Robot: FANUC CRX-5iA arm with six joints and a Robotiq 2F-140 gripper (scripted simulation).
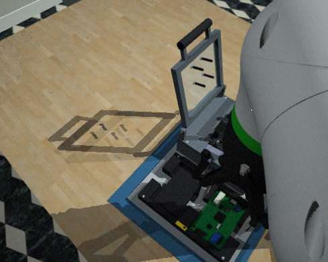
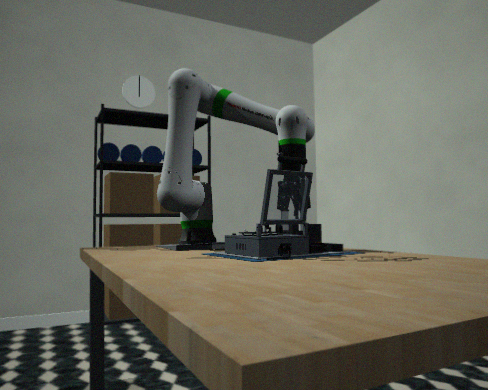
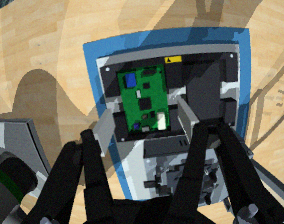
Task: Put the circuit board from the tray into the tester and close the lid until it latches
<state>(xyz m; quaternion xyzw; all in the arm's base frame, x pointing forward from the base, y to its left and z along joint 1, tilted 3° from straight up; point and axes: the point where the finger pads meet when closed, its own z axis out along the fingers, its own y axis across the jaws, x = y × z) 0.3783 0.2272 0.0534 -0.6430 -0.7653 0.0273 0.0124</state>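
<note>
Now: the green circuit board 70 mm below my hand. Round my hand: tester lid 210 mm ahead, 140 mm to the right, 90 mm above; then tester 110 mm to the right, 110 mm ahead, 20 mm above.
</note>
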